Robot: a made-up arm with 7 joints. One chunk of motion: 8 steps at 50 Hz.
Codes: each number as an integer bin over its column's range. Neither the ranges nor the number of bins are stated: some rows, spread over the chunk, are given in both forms.
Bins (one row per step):
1: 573 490 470 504 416 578 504
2: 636 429 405 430 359 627 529
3: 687 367 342 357 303 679 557
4: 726 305 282 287 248 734 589
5: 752 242 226 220 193 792 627
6: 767 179 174 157 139 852 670
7: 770 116 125 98 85 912 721
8: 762 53 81 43 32 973 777
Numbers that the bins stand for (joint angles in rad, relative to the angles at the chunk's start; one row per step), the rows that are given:
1: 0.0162 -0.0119 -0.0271 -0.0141 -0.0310 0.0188 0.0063
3: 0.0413 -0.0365 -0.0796 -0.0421 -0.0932 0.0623 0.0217
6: 0.0589 -0.0742 -0.1486 -0.0801 -0.1835 0.1367 0.0545
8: 0.0578 -0.0994 -0.1868 -0.1018 -0.2424 0.1888 0.0856
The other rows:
2: 0.0301 -0.0241 -0.0538 -0.0282 -0.0624 0.0399 0.0136
4: 0.0499 -0.0489 -0.1043 -0.0554 -0.1235 0.0859 0.0310
5: 0.0556 -0.0616 -0.1272 -0.0682 -0.1537 0.1109 0.0420
7: 0.0596 -0.0868 -0.1687 -0.0914 -0.2132 0.1626 0.0693

